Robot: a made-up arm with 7 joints. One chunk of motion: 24 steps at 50 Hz.
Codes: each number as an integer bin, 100 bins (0 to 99) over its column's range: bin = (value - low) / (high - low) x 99, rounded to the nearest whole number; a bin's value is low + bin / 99 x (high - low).
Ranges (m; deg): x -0.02..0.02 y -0.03..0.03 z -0.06..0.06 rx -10..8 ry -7..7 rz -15..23
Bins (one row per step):
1: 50 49 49 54 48 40
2: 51 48 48 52 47 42
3: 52 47 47 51 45 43
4: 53 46 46 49 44 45
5: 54 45 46 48 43 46
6: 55 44 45 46 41 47
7: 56 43 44 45 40 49
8: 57 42 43 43 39 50
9: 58 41 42 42 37 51
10: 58 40 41 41 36 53
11: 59 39 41 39 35 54
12: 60 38 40 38 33 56
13: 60 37 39 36 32 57
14: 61 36 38 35 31 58
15: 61 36 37 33 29 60
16: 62 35 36 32 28 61
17: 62 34 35 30 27 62
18: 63 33 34 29 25 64
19: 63 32 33 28 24 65
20: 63 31 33 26 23 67
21: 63 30 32 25 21 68
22: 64 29 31 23 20 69
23: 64 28 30 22 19 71
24: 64 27 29 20 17 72
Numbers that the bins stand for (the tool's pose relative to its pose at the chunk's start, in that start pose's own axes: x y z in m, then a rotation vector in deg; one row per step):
1: 0.0002 -0.0003 -0.0006 -0.18 -0.21 0.35
2: 0.0006 -0.0009 -0.0018 -0.55 -0.35 1.12
3: 0.0010 -0.0015 -0.0030 -0.73 -0.64 1.51
4: 0.0014 -0.0021 -0.0042 -1.09 -0.78 2.27
5: 0.0018 -0.0027 -0.0042 -1.27 -0.92 2.66
6: 0.0022 -0.0033 -0.0055 -1.64 -1.20 3.04
7: 0.0026 -0.0039 -0.0067 -1.82 -1.34 3.81
8: 0.0030 -0.0045 -0.0079 -2.18 -1.48 4.19
9: 0.0034 -0.0052 -0.0091 -2.36 -1.77 4.58
10: 0.0034 -0.0058 -0.0103 -2.55 -1.91 5.34
11: 0.0038 -0.0064 -0.0103 -2.91 -2.05 5.73
12: 0.0042 -0.0070 -0.0115 -3.09 -2.33 6.49
13: 0.0042 -0.0076 -0.0127 -3.45 -2.47 6.88
14: 0.0046 -0.0082 -0.0139 -3.64 -2.62 7.26
15: 0.0046 -0.0082 -0.0152 -4.00 -2.90 8.03
16: 0.0051 -0.0088 -0.0164 -4.18 -3.04 8.41
17: 0.0051 -0.0094 -0.0176 -4.55 -3.18 8.80
18: 0.0055 -0.0100 -0.0188 -4.73 -3.46 9.57
19: 0.0055 -0.0106 -0.0200 -4.91 -3.61 9.95
20: 0.0055 -0.0112 -0.0200 -5.27 -3.75 10.72
21: 0.0055 -0.0118 -0.0212 -5.45 -4.03 11.10
22: 0.0059 -0.0124 -0.0224 -5.82 -4.17 11.48
23: 0.0059 -0.0130 -0.0236 -6.00 -4.31 12.25
24: 0.0059 -0.0136 -0.0248 -6.36 -4.60 12.64

